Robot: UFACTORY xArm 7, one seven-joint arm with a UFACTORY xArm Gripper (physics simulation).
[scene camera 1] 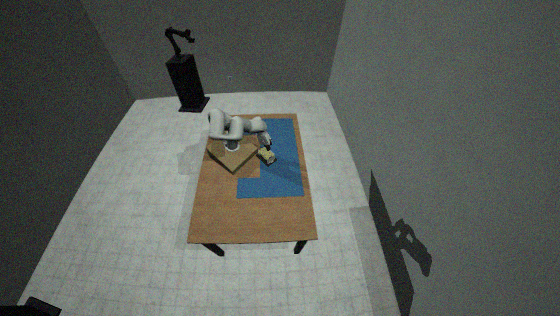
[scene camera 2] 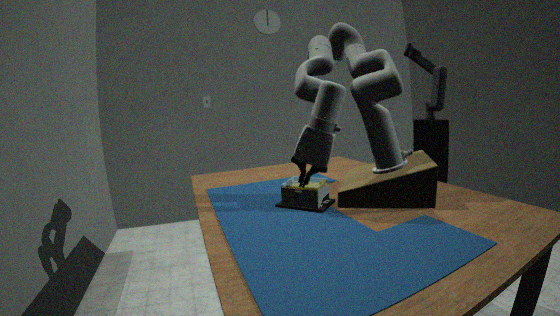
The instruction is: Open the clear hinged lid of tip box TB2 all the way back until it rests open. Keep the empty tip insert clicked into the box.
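Where they show: gripper, fingertip midpoint: (scene camera 1: 269, 149) (scene camera 2: 301, 185); arm's base, origin of the base link: (scene camera 1: 232, 145) (scene camera 2: 390, 167).
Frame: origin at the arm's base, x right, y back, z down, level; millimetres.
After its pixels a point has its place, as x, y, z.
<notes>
Tip box TB2 (scene camera 1: 266, 155) {58, -299, 12} (scene camera 2: 296, 197) {-4, -327, 53} stands upright on a dark base plate (scene camera 2: 321, 207) {-45, -264, 80} on the blue mat. It has grey-black walls, and the yellow insert (scene camera 2: 314, 186) {6, -268, 29} shows at its top. The clear lid (scene camera 2: 288, 183) {31, -341, 17} shows faintly as thin pale edges around the box top; it looks down over the insert, and its exact angle is too small to tell. My gripper (scene camera 1: 269, 147) {-9, -310, 18} (scene camera 2: 303, 184) {-9, -310, 18} is shut and empty, pointing down with its fingertips at the box top. Whether they touch the lid cannot be told.
The wooden wedge (scene camera 1: 233, 163) {156, -48, 32} (scene camera 2: 390, 192) {-119, -75, 42} under my arm's base stands close beside the box. The blue mat (scene camera 1: 272, 187) {299, -378, 88} (scene camera 2: 300, 250) {-262, -383, 88} lies on the wooden table (scene camera 1: 250, 220) {574, -259, 91}. A second, dark arm stands on a black pedestal (scene camera 1: 186, 82) (scene camera 2: 431, 145) beyond the table.
</notes>
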